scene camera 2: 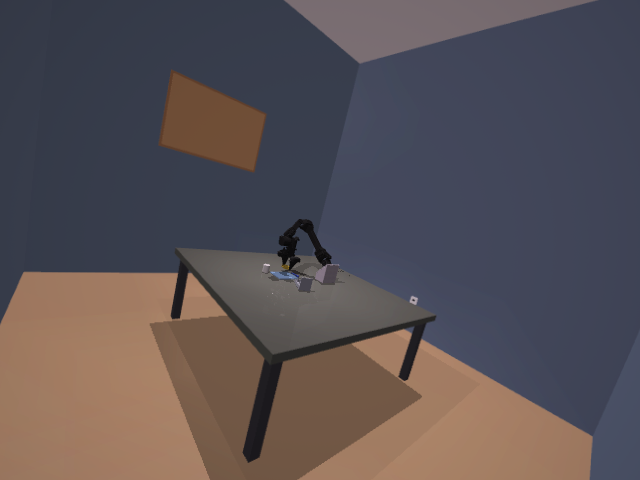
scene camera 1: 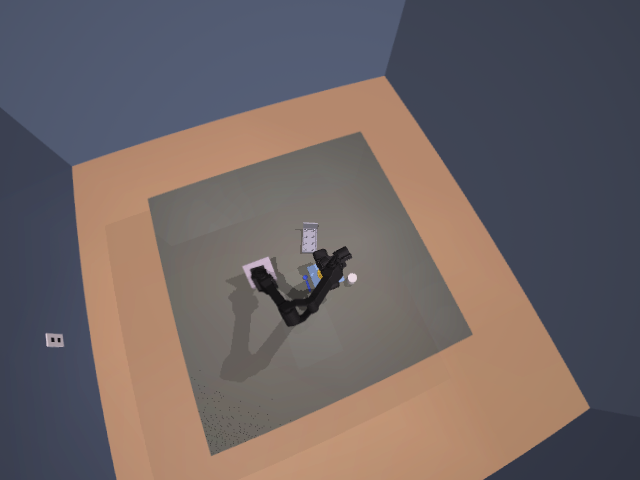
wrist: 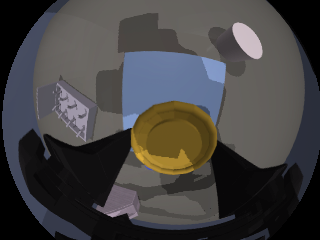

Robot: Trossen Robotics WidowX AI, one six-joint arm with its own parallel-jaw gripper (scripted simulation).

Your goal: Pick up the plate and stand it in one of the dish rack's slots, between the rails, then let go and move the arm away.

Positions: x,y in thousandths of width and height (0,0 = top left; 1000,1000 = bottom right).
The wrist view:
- my gripper: 545,581
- yellow plate: 542,577, held by my gripper
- grey dish rack: 245,469
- blue mat: 467,327
